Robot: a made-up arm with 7 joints.
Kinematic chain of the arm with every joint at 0, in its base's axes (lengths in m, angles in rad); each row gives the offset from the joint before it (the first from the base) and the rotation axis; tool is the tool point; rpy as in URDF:
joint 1: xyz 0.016 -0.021 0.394 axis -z
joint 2: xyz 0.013 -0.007 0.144 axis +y
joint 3: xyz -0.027 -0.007 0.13 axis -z
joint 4: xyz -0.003 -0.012 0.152 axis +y
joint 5: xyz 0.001 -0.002 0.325 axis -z
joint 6: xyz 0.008 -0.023 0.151 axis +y
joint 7: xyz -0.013 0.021 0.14 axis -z
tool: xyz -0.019 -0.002 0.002 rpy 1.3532 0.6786 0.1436
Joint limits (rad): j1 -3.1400..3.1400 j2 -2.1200..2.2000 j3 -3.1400..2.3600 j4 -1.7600..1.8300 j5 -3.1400..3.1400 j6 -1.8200..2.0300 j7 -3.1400..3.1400
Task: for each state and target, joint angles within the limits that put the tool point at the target. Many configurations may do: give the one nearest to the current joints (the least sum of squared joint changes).
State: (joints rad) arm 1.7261 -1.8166 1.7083 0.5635 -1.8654 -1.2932 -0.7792
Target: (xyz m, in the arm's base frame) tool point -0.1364 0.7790 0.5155
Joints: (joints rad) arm 1.6854 -1.3999 1.5964 0.3521 -1.8527 -0.9093 -0.8142
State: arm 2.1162 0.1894 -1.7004 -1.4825 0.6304 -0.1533 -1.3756
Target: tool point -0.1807 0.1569 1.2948
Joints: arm 2.3532 -0.6005 -2.5765 -0.9658 0.5970 0.0412 -1.4093
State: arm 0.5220 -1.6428 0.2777 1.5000 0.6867 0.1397 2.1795
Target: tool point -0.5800 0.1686 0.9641
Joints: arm 0.5851 -1.7018 0.2686 1.0827 0.6849 0.0636 2.1734
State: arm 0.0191 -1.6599 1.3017 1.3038 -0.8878 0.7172 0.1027
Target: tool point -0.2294 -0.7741 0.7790
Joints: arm -0.6512 -1.3544 1.3401 0.7823 -0.9063 0.4478 0.1112
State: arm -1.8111 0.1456 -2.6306 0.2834 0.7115 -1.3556 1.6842
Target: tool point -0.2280 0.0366 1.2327
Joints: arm -1.9076 0.5501 -2.1020 0.8859 0.7036 -1.4486 1.6755
